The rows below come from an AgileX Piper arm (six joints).
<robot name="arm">
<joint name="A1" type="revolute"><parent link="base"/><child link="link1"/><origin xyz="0.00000 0.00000 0.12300"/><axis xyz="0 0 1"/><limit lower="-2.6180" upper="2.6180"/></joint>
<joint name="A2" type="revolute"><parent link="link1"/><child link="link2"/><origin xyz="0.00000 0.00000 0.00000"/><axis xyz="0 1 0"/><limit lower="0.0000" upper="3.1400"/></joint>
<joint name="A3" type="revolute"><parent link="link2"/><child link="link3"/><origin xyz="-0.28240 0.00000 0.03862"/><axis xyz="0 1 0"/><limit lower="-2.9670" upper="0.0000"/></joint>
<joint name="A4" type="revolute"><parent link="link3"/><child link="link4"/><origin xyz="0.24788 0.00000 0.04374"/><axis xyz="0.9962 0 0.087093"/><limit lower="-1.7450" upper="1.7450"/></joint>
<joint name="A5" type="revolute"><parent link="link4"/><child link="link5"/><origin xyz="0.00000 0.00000 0.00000"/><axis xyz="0 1 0"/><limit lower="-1.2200" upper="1.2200"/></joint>
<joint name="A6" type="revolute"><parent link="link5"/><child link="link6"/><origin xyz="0.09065 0.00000 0.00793"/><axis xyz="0.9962 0 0.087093"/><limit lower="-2.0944" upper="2.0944"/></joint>
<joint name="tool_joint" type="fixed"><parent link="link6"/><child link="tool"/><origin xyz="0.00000 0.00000 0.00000" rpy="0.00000 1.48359 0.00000"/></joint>
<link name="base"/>
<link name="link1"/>
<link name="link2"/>
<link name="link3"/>
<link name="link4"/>
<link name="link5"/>
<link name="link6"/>
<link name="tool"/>
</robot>
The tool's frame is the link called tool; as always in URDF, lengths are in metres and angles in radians.
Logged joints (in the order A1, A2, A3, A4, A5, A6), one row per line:
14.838, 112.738, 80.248, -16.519, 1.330, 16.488
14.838, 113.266, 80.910, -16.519, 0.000, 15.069
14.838, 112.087, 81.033, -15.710, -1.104, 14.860
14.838, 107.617, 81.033, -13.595, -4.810, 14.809
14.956, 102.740, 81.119, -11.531, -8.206, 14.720
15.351, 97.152, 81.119, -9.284, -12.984, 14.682
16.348, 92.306, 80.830, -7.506, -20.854, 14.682
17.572, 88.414, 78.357, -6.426, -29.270, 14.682
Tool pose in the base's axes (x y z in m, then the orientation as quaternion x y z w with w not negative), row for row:
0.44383, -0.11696, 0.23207, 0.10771, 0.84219, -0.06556, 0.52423
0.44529, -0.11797, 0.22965, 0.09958, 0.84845, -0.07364, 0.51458
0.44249, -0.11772, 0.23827, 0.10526, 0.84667, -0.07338, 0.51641
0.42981, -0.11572, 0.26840, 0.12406, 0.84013, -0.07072, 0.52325
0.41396, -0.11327, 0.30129, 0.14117, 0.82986, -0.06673, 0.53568
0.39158, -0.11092, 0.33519, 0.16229, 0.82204, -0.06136, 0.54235
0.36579, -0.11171, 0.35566, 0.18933, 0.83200, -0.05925, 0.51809
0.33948, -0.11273, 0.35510, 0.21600, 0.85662, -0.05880, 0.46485
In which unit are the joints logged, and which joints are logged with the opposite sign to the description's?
The joints are logged in degrees. Opposite sign: A1, A3, A5.
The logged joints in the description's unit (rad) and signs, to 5 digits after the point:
-0.25897, 1.96765, -1.40059, -0.28831, -0.02321, 0.28777
-0.25897, 1.97686, -1.41215, -0.28831, 0.00000, 0.26300
-0.25897, 1.95629, -1.41429, -0.27419, 0.01927, 0.25936
-0.25897, 1.87827, -1.41429, -0.23728, 0.08395, 0.25847
-0.26103, 1.79315, -1.41579, -0.20125, 0.14322, 0.25691
-0.26793, 1.69562, -1.41579, -0.16204, 0.22661, 0.25625
-0.28533, 1.61104, -1.41075, -0.13100, 0.36397, 0.25625
-0.30669, 1.54312, -1.36759, -0.11215, 0.51086, 0.25625

